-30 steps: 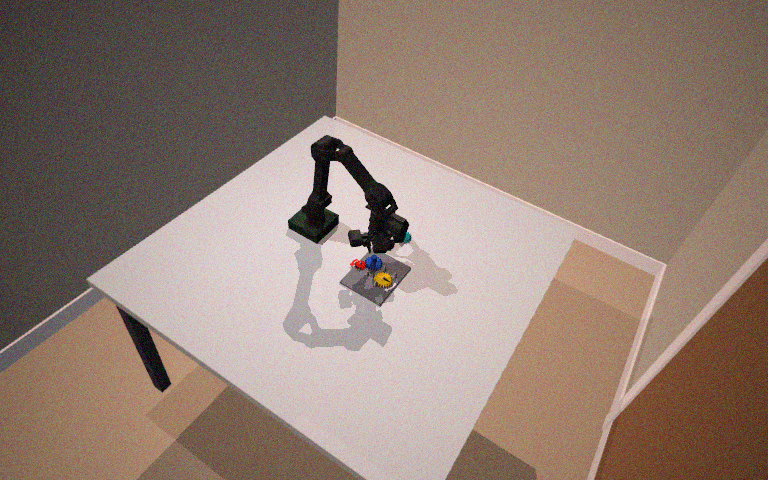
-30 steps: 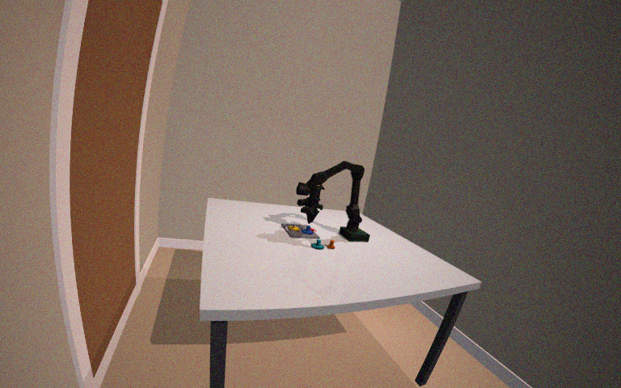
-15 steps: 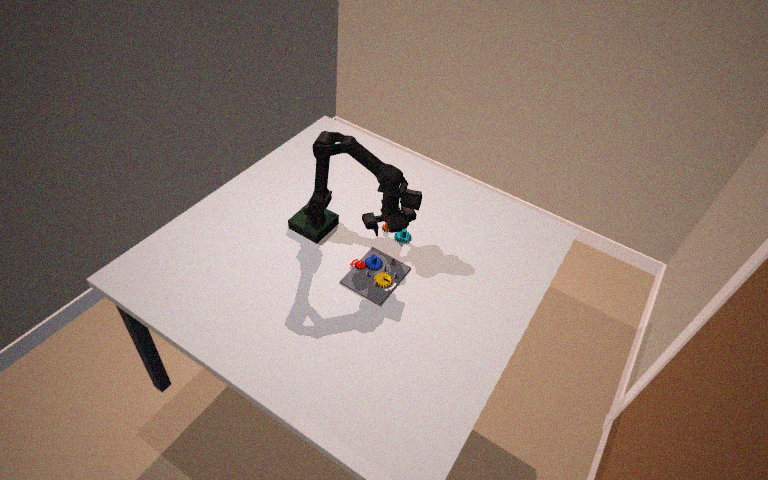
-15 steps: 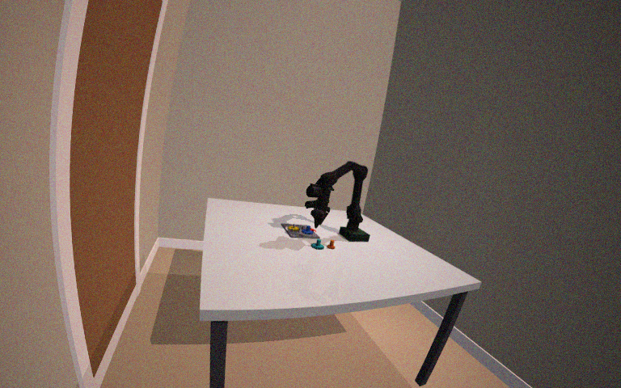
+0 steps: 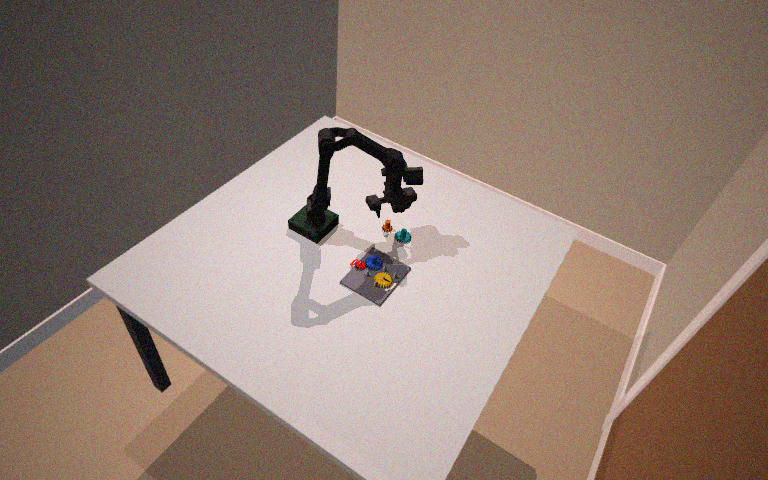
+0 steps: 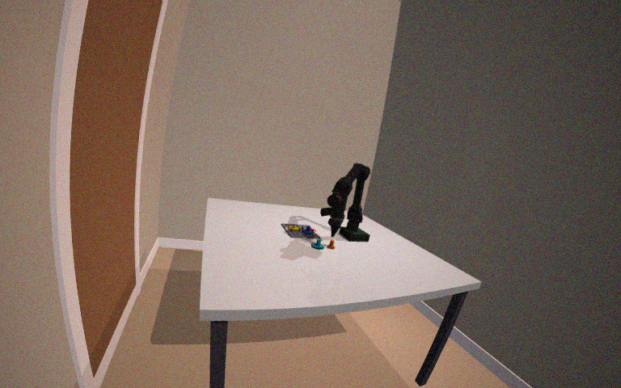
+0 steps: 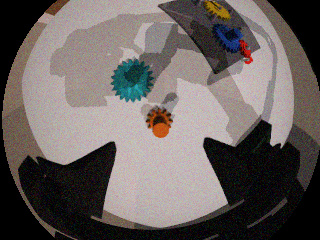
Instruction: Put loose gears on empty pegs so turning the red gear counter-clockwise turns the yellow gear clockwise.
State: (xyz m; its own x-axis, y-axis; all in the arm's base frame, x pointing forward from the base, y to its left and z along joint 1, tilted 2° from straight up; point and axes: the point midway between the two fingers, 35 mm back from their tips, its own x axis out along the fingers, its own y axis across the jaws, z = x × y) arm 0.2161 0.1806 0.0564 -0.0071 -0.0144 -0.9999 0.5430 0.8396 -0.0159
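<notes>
The orange gear lies 6 cm below my gripper tip. Also, from my gripper tip: red gear (23 cm to the right, 6 cm below, 3 cm ahead); then blue gear (19 cm to the right, 7 cm ahead, 5 cm below); then teal gear (7 cm ahead, 6 cm below).
</notes>
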